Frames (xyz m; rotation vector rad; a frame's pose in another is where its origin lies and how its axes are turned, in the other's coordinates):
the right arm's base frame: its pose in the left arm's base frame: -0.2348 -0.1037 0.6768 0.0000 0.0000 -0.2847
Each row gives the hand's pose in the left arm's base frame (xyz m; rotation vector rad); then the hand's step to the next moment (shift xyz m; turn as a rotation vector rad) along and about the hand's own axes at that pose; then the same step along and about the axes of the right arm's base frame.
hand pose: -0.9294 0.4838 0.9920 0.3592 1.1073 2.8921
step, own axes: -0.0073 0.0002 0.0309 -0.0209 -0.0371 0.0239
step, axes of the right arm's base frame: 0.0080 0.0225 0.0209 0.0109 0.0462 -0.0116
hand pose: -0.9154 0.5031 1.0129 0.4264 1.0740 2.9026
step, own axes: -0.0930 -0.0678 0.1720 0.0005 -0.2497 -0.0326
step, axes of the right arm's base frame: 0.0813 0.1811 0.0584 -0.0749 0.1552 -0.1836
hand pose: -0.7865 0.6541 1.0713 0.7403 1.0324 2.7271
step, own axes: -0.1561 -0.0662 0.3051 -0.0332 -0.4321 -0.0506
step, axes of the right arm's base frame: 0.2191 0.2559 0.0914 -0.0967 0.2715 -0.3276
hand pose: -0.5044 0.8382 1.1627 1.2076 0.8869 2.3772
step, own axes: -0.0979 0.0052 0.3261 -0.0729 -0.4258 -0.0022
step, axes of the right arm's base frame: 0.2897 0.1547 0.0900 -0.0346 0.2815 -0.3258
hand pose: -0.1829 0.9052 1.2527 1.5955 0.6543 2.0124
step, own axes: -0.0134 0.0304 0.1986 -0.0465 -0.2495 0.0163
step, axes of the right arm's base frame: 0.1916 0.0371 0.0498 -0.0027 0.1688 -0.1902
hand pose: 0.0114 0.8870 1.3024 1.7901 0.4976 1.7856
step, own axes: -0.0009 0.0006 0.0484 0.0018 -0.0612 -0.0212
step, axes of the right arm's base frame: 0.0479 0.0067 0.0016 -0.0272 0.0454 -0.0373
